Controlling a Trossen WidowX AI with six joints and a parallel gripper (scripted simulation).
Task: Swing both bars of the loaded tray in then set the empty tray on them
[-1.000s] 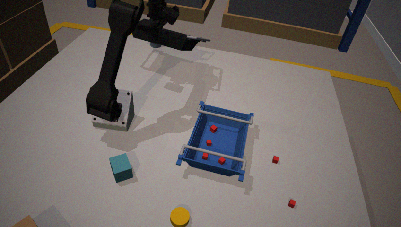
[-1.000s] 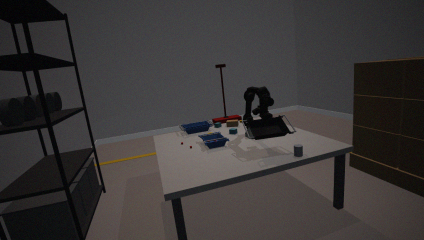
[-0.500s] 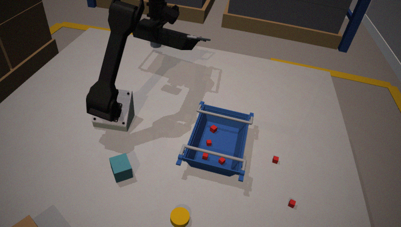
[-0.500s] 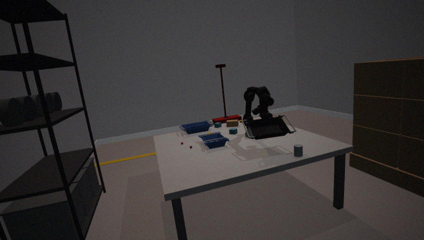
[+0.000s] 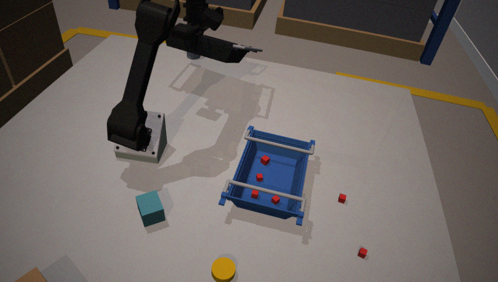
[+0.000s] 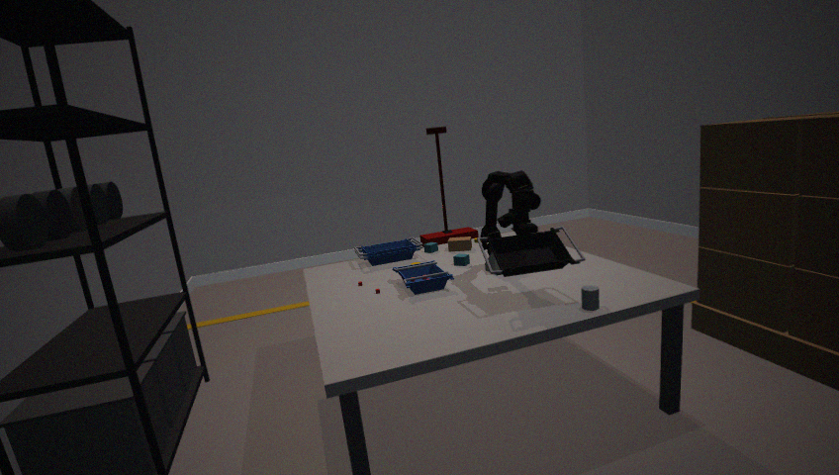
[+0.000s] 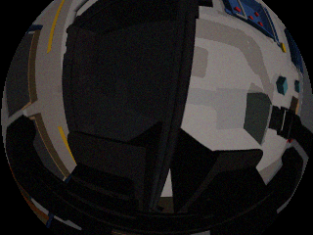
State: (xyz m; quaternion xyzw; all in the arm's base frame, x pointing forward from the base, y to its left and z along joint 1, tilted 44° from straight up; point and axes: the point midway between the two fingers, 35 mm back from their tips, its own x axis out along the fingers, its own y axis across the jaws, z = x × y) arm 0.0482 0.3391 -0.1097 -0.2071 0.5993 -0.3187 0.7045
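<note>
The black tray is 20 mm ahead of my gripper tip and 80 mm to the left of it. Round my gripper tip: grey cylinder: 100 mm behind, 260 mm to the left, 140 mm below.
</note>
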